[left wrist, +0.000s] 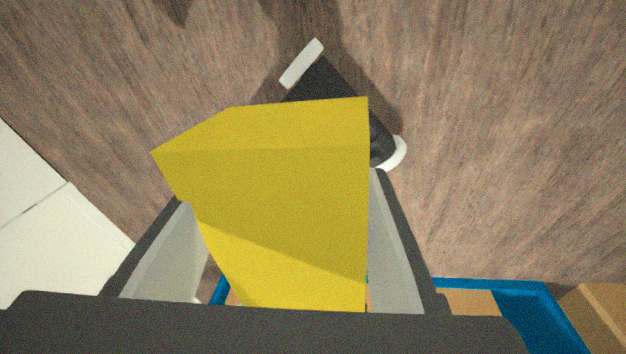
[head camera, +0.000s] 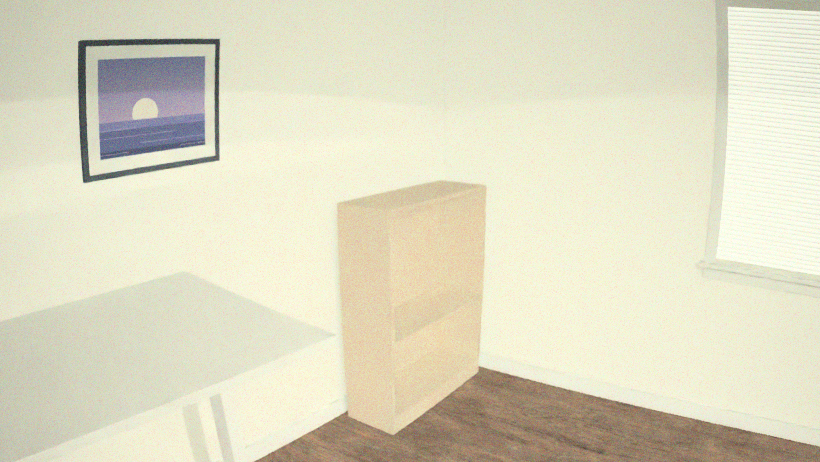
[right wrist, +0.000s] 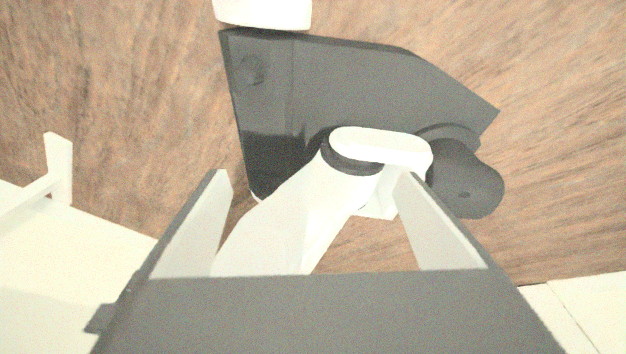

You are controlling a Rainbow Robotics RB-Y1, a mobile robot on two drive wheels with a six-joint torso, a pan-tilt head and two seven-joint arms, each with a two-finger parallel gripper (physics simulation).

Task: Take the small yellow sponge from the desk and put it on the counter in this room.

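Frame: origin at the robot's base, x ahead, y left, z up, level; millimetres.
Seen in the pictures: left gripper, fingertip midpoint: (left wrist: 294,177); right gripper, fingertip midpoint: (right wrist: 315,181).
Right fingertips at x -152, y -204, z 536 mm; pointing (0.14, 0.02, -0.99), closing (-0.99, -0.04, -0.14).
A point is followed by its place in that frame.
The yellow sponge (left wrist: 280,230) @(x 179, y 242, z 922 mm) fills the middle of the left wrist view, a block held between the two fingers of my left gripper (left wrist: 294,177) @(x 172, y 239, z 886 mm), which is shut on it. Dark floor shows beyond it. My right gripper (right wrist: 315,181) @(x -152, y -204, z 536 mm) is open, with no object held between its fingers; parts of my own arm and base show past them. A pale grey table-like surface (head camera: 143,350) @(x 941, y 607, z 950 mm) with legs stands at the left of the head view, against the wall; I cannot tell whether it is the desk or the counter. Neither gripper shows in the head view.
A light wooden bookshelf (head camera: 367,309) @(x 2099, y 123, z 620 mm) stands right of the pale surface, near the room corner. A framed picture (head camera: 152,132) @(x 1540, y 802, z 1433 mm) and a window with blinds (head camera: 768,143) @(x 1826, y -1632, z 1411 mm) are on the walls. A blue-edged object (left wrist: 520,305) @(x -10, y -2343, z 76 mm) is at the lower right. A white structure (right wrist: 60,160) is at the left.
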